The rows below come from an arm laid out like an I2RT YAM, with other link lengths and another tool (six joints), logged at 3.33 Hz.
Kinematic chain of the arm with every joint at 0, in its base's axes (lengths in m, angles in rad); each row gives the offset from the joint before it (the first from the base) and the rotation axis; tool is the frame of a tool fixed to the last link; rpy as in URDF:
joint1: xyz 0 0 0.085 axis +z
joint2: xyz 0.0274 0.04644 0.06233 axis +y
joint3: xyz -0.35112 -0.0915 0 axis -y
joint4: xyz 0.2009 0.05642 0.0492 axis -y
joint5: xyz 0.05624 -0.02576 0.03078 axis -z
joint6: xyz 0.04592 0 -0.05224 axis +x
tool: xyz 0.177 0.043 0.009 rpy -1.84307 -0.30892 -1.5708
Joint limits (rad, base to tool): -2.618..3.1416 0..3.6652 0..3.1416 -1.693..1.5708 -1.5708..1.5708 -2.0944..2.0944
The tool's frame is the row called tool.
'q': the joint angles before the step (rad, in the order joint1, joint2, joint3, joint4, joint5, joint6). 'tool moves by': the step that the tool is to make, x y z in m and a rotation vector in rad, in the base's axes. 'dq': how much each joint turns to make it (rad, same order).
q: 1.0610, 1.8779, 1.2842, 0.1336, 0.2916, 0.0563
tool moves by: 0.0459, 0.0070, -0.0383, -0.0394, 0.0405, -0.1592
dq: -0.0147, 0.1412, 0.1144, -0.0582, 0.1191, 0.0887
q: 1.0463, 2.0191, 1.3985, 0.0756, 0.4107, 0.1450
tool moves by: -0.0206, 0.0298, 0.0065, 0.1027, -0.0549, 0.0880
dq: 0.0352, 0.0145, -0.0913, 0.2316, -0.0476, -0.0246
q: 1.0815, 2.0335, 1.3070, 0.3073, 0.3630, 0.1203
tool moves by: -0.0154, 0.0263, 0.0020, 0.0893, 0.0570, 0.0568
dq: 0.0168, 0.0326, 0.0204, 0.0418, -0.0730, 0.0725
